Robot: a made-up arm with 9 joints.
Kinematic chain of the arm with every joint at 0, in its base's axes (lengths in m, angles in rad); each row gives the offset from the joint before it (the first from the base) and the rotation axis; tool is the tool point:
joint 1: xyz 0 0 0.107 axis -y
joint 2: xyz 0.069 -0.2 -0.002 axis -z
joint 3: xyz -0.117 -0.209 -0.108 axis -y
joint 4: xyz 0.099 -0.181 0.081 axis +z
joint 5: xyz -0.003 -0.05 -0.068 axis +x
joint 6: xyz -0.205 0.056 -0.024 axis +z
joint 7: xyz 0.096 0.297 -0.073 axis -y
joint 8: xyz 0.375 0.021 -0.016 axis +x
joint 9: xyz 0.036 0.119 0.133 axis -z
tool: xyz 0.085 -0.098 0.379
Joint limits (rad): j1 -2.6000..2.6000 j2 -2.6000..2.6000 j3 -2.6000..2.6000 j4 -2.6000..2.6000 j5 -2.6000..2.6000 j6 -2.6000..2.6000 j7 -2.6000..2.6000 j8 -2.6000..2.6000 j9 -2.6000..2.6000
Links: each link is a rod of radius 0.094 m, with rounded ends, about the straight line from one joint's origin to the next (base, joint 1, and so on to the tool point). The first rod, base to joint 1, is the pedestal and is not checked.
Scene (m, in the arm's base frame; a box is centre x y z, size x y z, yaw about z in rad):
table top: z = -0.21
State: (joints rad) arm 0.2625 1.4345 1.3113 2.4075 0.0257 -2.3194 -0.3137 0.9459 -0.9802
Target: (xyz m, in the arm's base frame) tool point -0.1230 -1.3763 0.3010
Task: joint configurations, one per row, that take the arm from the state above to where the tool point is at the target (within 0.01 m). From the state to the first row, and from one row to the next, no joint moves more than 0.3 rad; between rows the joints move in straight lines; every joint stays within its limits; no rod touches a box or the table.
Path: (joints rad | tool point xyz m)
1: 0.2422 1.2003 1.1088 2.3015 0.0992 -2.4129 -0.4763 0.9307 -0.9814 | -0.5804 -0.7516 0.7485
2: 0.2219 0.9662 0.9062 2.1955 0.1728 -2.5065 -0.6389 0.9155 -0.9825 | -0.3864 -1.1353 0.5625
3: 0.2015 0.7320 0.7037 2.0895 0.2463 -2.6000 -0.8015 0.9003 -0.9837 | -0.1230 -1.3763 0.3010

